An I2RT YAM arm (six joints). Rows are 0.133 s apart.
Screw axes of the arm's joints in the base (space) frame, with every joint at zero. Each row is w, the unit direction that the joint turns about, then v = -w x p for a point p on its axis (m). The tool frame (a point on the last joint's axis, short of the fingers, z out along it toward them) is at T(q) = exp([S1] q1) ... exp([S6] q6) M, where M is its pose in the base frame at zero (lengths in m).
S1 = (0, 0, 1, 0, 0, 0)
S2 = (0, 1, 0, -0.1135, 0, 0.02)
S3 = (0, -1, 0, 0.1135, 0, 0.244)
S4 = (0, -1, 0, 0.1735, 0, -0.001)
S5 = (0, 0, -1, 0, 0.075, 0)
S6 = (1, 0, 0, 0, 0.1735, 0)
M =
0 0 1 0.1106
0 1 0 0
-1 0 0 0.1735
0 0 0 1
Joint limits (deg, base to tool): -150..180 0..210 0..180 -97..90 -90..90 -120..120
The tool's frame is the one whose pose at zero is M.
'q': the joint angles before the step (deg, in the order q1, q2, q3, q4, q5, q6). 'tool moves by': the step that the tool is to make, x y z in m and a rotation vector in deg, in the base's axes. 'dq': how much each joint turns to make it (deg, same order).
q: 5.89 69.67 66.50 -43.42 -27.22 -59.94
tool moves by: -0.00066 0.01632 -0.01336 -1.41 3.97 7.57
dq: 3.48 2.25 -0.04 -3.81 -1.99 -4.18
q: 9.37 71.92 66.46 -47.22 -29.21 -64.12
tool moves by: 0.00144 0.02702 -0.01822 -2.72 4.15 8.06
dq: 5.87 3.72 -0.07 -2.41 0.23 -3.21
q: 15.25 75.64 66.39 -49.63 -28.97 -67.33
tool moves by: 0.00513 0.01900 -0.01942 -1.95 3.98 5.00
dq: 3.58 4.28 -0.05 -0.93 -0.06 -1.81
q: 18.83 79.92 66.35 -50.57 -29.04 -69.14
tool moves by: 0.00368 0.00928 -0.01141 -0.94 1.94 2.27
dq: 1.55 2.54 -0.02 0.00 -0.09 -0.86
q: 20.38 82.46 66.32 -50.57 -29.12 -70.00
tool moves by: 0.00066 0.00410 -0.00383 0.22 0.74 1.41
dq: 0.66 0.89 0.00 -0.02 -0.72 -0.59
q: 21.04 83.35 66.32 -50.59 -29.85 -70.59
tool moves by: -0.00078 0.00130 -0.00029 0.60 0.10 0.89
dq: 0.22 0.03 -0.08 0.00 -0.81 -0.46
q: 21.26 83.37 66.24 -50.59 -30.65 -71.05
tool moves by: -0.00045 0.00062 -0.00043 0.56 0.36 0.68
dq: 0.06 0.11 0.00 -0.21 -0.84 -0.38
